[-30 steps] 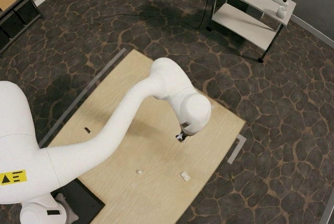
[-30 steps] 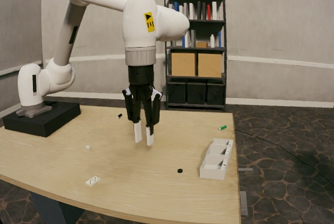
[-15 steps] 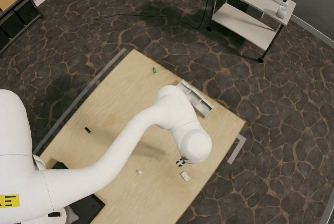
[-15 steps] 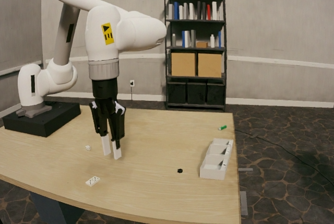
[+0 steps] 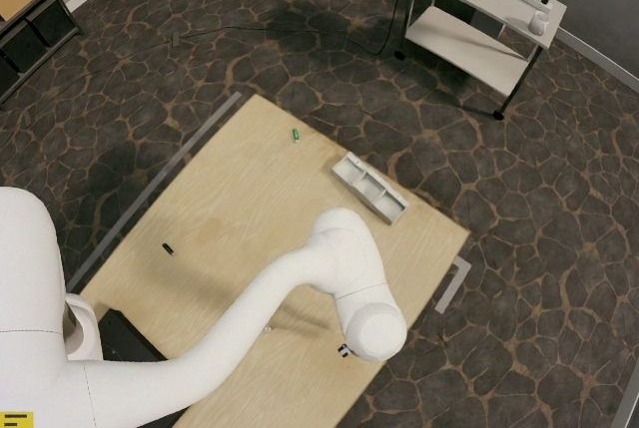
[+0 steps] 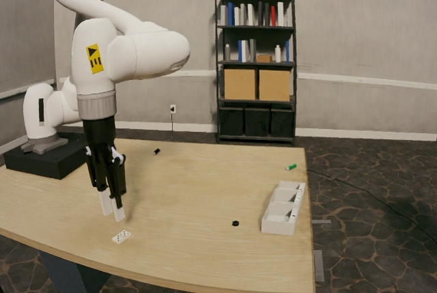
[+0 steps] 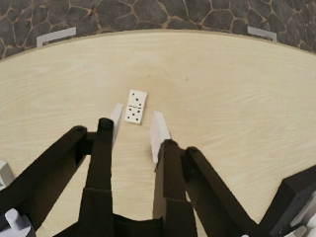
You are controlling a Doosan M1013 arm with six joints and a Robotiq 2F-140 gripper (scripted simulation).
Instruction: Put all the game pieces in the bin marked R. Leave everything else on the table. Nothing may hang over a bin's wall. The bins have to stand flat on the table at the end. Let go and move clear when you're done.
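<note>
The white domino lies 10 cm below my hand. The rest, counted from my hand: small black ring 25 cm ahead, 18 cm to the left, 10 cm below; then white die 16 cm behind, 19 cm to the left, 9 cm below; then bin 36 cm ahead, 29 cm to the left, 8 cm below.
</note>
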